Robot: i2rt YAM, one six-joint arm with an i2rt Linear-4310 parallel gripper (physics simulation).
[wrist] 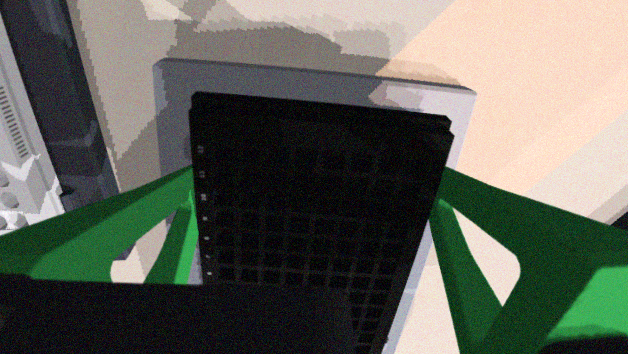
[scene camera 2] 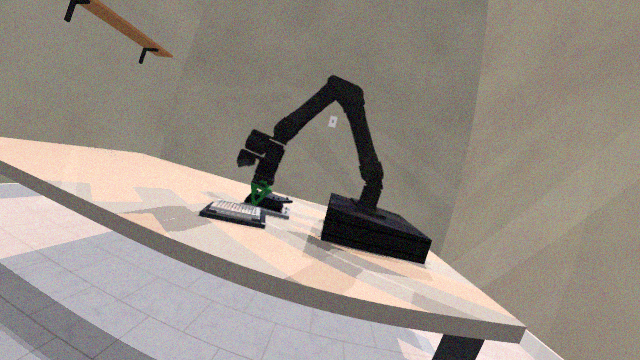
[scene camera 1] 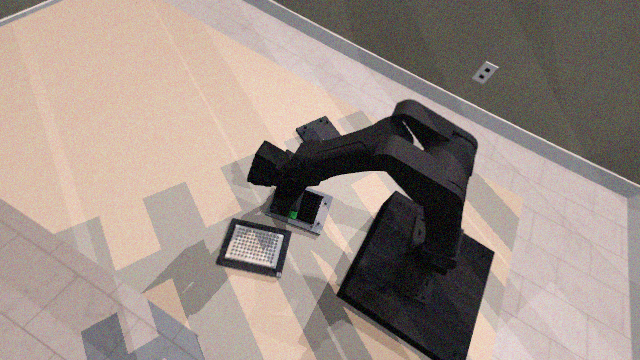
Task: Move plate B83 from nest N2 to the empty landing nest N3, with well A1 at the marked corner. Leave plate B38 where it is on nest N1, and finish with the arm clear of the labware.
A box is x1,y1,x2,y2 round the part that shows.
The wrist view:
my gripper: [0,164,627,353]
black grid plate: [188,91,454,353], gripped by my gripper
white well plate: [0,14,65,234]
